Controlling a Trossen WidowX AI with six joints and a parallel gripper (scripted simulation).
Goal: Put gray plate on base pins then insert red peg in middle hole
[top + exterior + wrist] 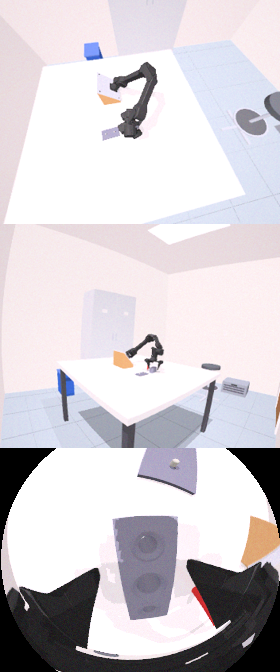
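Now: gripper tip 1 cm below the gray plate. Round my gripper tip: red peg (11 cm behind, 3 cm to the left, 1 cm above).
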